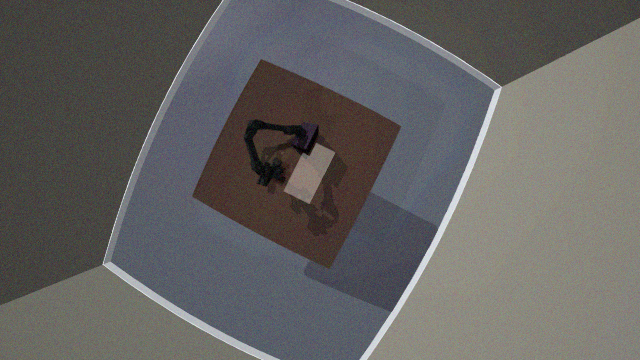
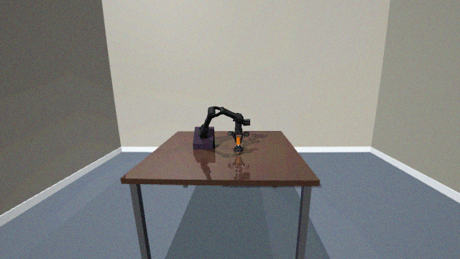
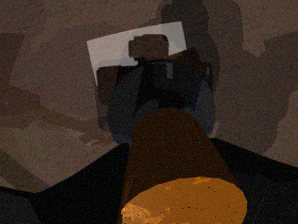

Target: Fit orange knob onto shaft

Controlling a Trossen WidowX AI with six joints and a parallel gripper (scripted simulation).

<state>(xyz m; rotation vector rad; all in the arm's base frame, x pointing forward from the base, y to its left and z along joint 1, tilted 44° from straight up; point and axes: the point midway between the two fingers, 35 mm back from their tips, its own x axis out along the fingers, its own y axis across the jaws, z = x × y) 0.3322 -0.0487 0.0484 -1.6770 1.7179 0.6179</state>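
The orange knob lies 3 cm above my gripper tip. The rest, counted from my gripper tip: dark round pedestal (4 cm below).
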